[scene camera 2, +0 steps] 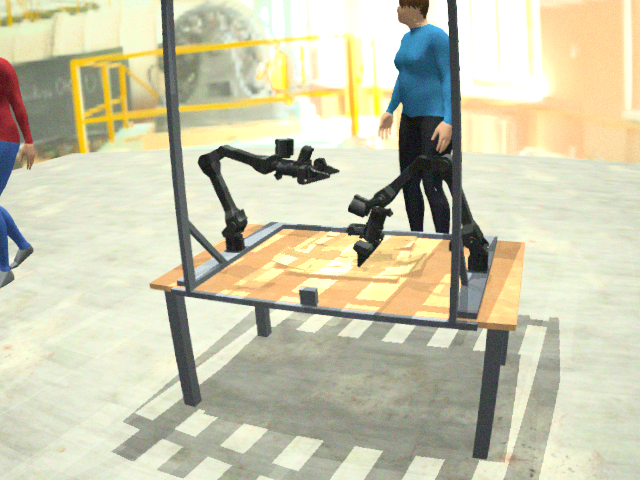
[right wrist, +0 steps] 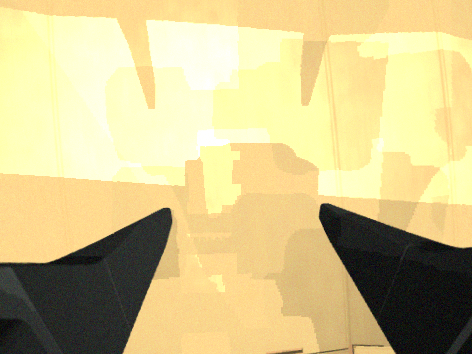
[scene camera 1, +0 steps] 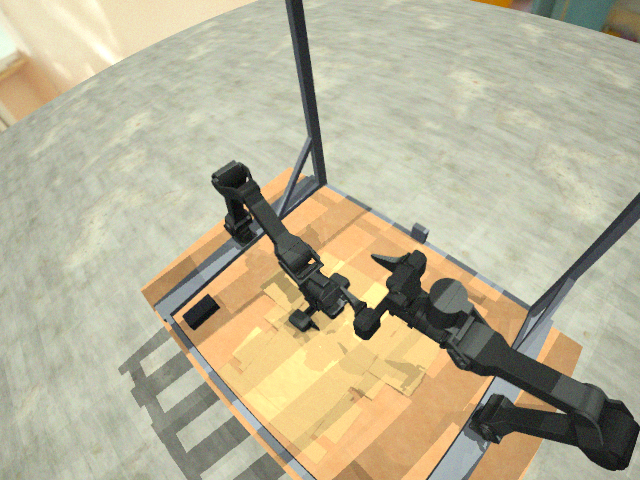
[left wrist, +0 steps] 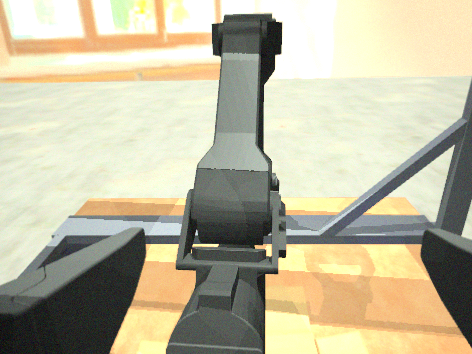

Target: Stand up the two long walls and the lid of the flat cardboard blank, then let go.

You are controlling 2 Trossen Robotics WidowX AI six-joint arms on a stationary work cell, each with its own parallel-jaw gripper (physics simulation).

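Seen in the pictures: left gripper, fingertip midpoint: [scene camera 2: 334, 173] [scene camera 1: 356, 271] [left wrist: 281, 241]; right gripper, fingertip midpoint: [scene camera 2: 362, 262] [right wrist: 246, 212] [scene camera 1: 329, 318]; left arm's base at its link origin: [scene camera 2: 235, 249] [scene camera 1: 485, 423]; right arm's base at its link origin: [scene camera 2: 478, 269] [scene camera 1: 244, 236].
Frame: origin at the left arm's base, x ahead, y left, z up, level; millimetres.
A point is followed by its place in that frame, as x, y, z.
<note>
The cardboard blank [scene camera 1: 289, 374] @(468, 216, -10) [scene camera 2: 330, 264] @(395, -20, -17) [right wrist: 260, 107] @(436, 34, -17) lies spread low on the table, with no wall or lid seen standing upright. Patchy light and shadows blur its outline. My right gripper [scene camera 1: 326, 316] @(499, 24, -16) [scene camera 2: 360, 260] @(499, 24, -16) [right wrist: 246, 212] @(499, 24, -16) is open and empty, pointing down low over the blank; whether its tips touch the cardboard cannot be told. In the right wrist view creased cardboard fills the space beyond the fingers. My left gripper [scene camera 1: 358, 272] @(418, -2, 304) [scene camera 2: 333, 173] @(418, -2, 304) is open and empty, held level high above the table, with the right arm beyond it in the left wrist view.
The wooden table [scene camera 1: 232, 320] @(714, 222, -19) [scene camera 2: 501, 289] @(1005, -113, -19) has a dark frame with upright posts [scene camera 1: 308, 93] @(875, -353, 379) [scene camera 2: 176, 144] @(40, -368, 464). A black block [scene camera 1: 201, 311] @(791, 274, 16) lies near the left corner in scene camera 1. A small grey block [scene camera 1: 419, 232] @(455, -358, 29) [scene camera 2: 308, 296] @(461, -380, 17) sits on the frame edge. The two arms are close together.
</note>
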